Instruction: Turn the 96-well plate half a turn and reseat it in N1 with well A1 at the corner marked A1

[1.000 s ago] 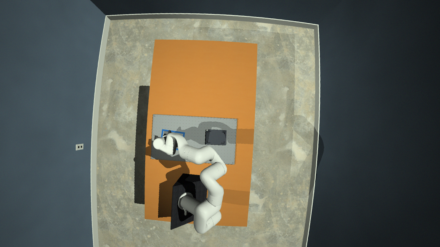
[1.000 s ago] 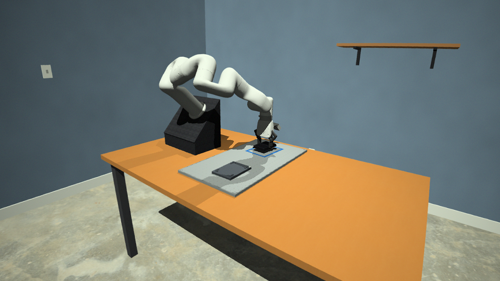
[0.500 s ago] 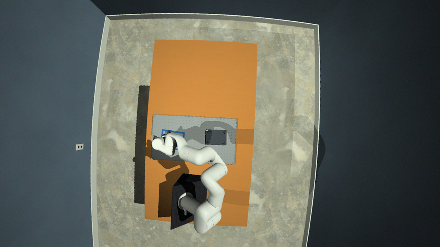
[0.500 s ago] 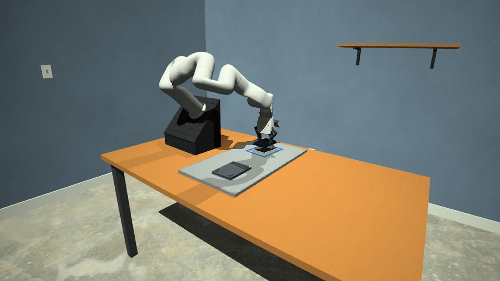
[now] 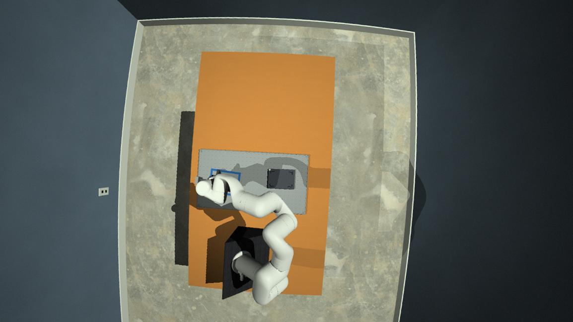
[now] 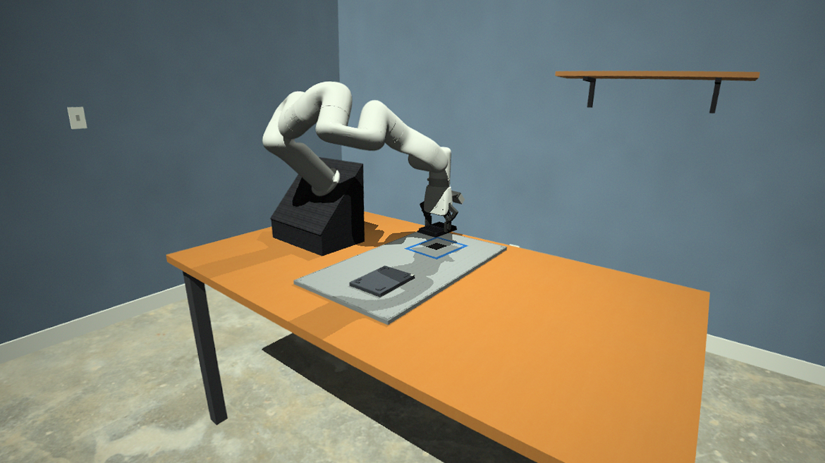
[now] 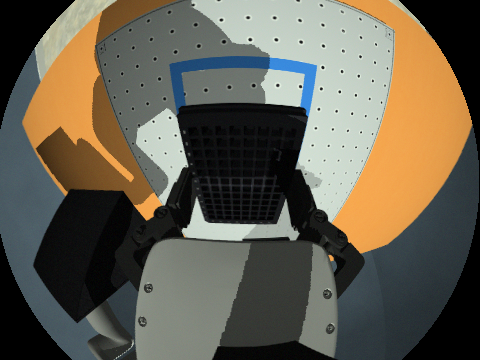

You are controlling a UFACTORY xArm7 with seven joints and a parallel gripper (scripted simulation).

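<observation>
Now: the dark plate nest N1 360 mm to the right of my hand, 80 mm below it and 50 mm ahead of it. Also, from my hand: black 96-well plate 10 mm below; then white A1 mark 280 mm to the right, 100 mm ahead, 70 mm below.
</observation>
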